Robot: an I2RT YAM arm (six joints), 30 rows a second.
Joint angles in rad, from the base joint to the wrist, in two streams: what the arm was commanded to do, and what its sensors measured. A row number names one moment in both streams.
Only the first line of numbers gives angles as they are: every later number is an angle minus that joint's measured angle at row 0.
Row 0, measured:
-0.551 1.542 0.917 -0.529 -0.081 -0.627
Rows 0 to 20, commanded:
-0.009 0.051 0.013 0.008 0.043 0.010
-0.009 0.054 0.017 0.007 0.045 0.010
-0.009 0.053 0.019 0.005 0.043 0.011
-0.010 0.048 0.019 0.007 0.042 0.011
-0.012 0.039 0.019 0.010 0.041 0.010
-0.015 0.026 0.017 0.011 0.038 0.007
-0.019 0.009 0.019 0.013 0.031 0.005
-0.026 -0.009 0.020 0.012 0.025 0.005
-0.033 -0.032 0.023 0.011 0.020 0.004
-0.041 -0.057 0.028 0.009 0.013 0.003
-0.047 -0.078 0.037 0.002 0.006 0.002
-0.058 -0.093 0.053 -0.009 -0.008 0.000
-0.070 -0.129 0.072 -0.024 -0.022 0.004
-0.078 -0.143 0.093 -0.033 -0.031 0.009
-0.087 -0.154 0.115 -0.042 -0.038 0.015
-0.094 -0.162 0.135 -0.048 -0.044 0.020
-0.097 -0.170 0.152 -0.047 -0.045 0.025
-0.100 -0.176 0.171 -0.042 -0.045 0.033
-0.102 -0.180 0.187 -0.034 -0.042 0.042
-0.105 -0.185 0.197 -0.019 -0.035 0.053
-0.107 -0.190 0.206 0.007 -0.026 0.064
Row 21, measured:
-0.099 -0.152 0.161 -0.032 -0.018 0.020
